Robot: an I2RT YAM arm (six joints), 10 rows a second.
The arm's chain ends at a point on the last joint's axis. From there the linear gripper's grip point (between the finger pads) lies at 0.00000 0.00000 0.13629 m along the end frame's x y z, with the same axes.
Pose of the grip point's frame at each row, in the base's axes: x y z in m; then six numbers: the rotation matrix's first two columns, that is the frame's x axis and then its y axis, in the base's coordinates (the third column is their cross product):
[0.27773, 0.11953, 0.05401, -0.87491, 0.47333, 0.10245, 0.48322, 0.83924, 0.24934]
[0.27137, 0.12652, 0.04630, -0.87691, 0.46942, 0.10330, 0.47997, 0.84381, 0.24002]
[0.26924, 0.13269, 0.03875, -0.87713, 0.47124, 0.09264, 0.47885, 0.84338, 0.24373]
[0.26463, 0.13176, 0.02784, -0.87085, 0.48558, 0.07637, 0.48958, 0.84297, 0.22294]
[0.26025, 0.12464, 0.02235, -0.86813, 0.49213, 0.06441, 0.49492, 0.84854, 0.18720]
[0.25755, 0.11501, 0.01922, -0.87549, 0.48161, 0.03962, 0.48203, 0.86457, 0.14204]
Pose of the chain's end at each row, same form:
[0.27336, 0.08305, 0.18525, -0.87491, 0.47333, 0.10245, 0.48322, 0.83924, 0.24934]
[0.26789, 0.09108, 0.17785, -0.87691, 0.46942, 0.10330, 0.47997, 0.84381, 0.24002]
[0.26423, 0.09751, 0.17033, -0.87713, 0.47124, 0.09264, 0.47885, 0.84338, 0.24373]
[0.25865, 0.10020, 0.16029, -0.87085, 0.48558, 0.07637, 0.48958, 0.84297, 0.22294]
[0.25514, 0.09815, 0.15594, -0.86813, 0.49213, 0.06441, 0.49492, 0.84854, 0.18720]
[0.25290, 0.09546, 0.15402, -0.87549, 0.48161, 0.03962, 0.48203, 0.86457, 0.14204]

